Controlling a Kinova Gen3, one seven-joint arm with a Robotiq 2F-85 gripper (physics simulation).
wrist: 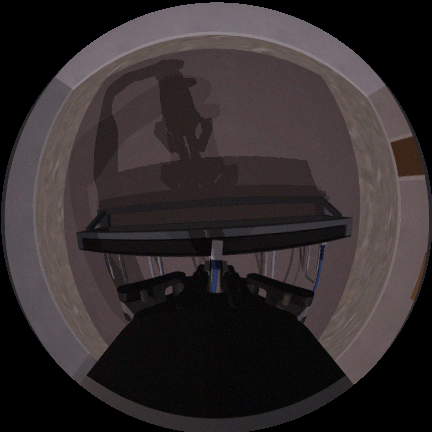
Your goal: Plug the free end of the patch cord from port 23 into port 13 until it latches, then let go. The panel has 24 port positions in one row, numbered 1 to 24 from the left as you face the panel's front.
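Frame: origin at the arm's base, x down, y ahead, z right, level; centimetres.
Seen in the pictures: gripper, between the fingertips: [215,268].
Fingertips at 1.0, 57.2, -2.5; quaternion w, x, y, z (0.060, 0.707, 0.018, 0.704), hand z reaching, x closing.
Observation:
Pixels of each thing's top centre, then the offset from my fingertips to it, as dx, dy, dz. "spot": a spot on its surface instead.
- free plug, centre of its top: [216,250] -0.8, +2.3, -0.2
- end, centre of its top: [322,251] +2.9, +2.3, +17.3
- panel's rear frame, a spot on its surface: [260,202] spot: +10.0, +8.7, +6.7
The patch panel [150,233] runs across the wrist view, with its dark front face below its grey top edge. My gripper [215,268] is shut on the free plug [216,248] of the blue patch cord, in front of the panel near its middle. The plug's pale tip points toward the panel and overlaps the dark face in the view. Its blue boot and a stretch of blue cord show between the fingers. The cord's other end [322,251] is at the panel's far right. The port openings and their numbers cannot be made out, nor whether the tip is inside a port.
Several pale grey cords [152,265] [272,264] hang from the panel's front on both sides of the gripper. The panel's rear frame [260,202] stands behind its front edge. Shadows of the arm and panel fall on the brown surface beyond.

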